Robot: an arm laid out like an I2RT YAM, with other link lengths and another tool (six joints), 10 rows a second.
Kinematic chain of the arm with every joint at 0, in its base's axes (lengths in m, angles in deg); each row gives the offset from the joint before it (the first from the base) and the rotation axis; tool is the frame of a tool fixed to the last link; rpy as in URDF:
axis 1: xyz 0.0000 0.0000 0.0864 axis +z
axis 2: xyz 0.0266 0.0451 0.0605 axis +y
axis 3: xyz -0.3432 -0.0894 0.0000 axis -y
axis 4: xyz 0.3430 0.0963 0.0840 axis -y
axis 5: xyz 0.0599 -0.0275 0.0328 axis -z
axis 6: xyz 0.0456 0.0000 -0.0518 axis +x
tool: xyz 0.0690 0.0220 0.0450 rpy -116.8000 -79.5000 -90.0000
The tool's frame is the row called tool.
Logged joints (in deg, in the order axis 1, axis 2, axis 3, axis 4, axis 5, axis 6), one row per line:
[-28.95, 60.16, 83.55, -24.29, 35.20, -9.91]
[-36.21, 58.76, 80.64, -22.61, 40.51, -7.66]
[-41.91, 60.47, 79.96, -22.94, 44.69, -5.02]
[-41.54, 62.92, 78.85, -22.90, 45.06, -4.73]
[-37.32, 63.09, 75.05, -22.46, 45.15, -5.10]
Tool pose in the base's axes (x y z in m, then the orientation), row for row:
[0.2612, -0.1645, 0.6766, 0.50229, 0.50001, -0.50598, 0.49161]
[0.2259, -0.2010, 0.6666, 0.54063, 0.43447, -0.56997, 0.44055]
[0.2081, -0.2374, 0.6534, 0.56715, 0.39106, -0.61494, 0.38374]
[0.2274, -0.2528, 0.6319, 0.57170, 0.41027, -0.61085, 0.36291]
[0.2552, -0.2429, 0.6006, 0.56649, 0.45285, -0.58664, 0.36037]
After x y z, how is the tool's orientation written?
As a quaternion, w x y z.
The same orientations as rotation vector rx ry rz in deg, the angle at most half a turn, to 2 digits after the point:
[69.21, -70.04, 68.05]
[59.16, -77.61, 59.99]
[52.65, -82.80, 51.67]
[55.14, -82.09, 48.77]
[60.99, -79.01, 48.54]

